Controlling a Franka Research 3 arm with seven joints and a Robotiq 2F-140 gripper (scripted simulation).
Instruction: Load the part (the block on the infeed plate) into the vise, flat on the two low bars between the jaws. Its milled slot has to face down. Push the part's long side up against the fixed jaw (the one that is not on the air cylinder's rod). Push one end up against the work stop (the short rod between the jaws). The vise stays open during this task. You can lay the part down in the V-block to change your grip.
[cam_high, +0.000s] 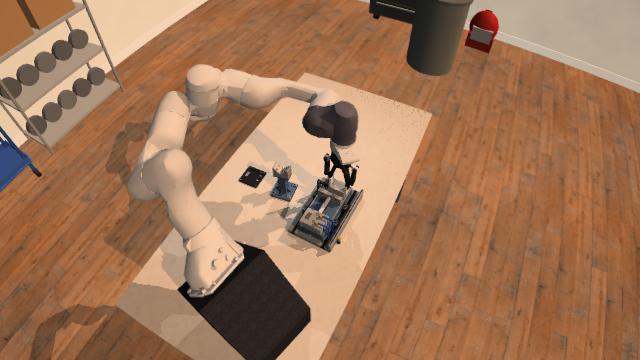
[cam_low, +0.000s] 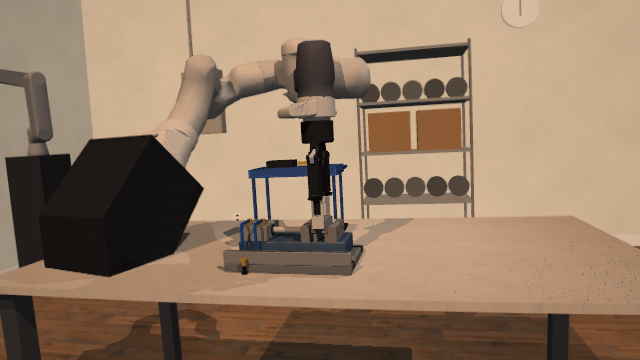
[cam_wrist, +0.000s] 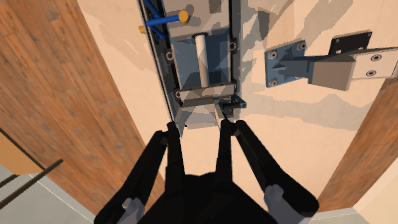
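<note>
Now: hand 3 cm above the part. Round my hand: vise: 7 cm behind, 2 cm to the left, 8 cm below; dark infeed plate: 3 cm behind, 39 cm to the left, 12 cm below.
</note>
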